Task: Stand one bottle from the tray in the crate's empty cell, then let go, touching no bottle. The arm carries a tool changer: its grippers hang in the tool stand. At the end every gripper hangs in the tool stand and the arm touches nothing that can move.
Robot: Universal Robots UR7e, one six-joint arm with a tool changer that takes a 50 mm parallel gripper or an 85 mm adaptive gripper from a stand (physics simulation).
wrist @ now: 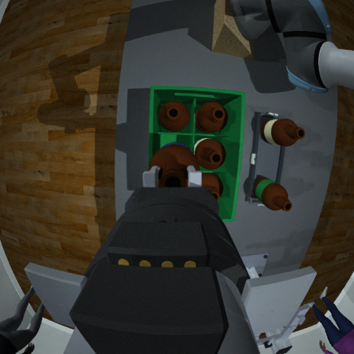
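Observation:
My gripper [172, 178] is shut on a brown bottle [172, 159] with a blue label, gripped at its neck. The held bottle looks large and close to the camera, above the left part of the green crate [236, 150]; its base is hidden, and so is its exact height. Behind it, part of an empty cell [167, 138] shows in the left column. Brown bottles stand in the back left cell [173, 116], in the back right cell [211, 117] and in the right column [208, 153]; another bottle [214, 184] is partly hidden by the held one.
Right of the crate, a dark tray [255, 140] holds a cream-labelled bottle [280, 132] and a green-labelled bottle [272, 193]. A tan block [229, 37] stands at the back, beside the arm's grey links [305, 47]. Pale metal hardware, partly hidden, shows at the lower right.

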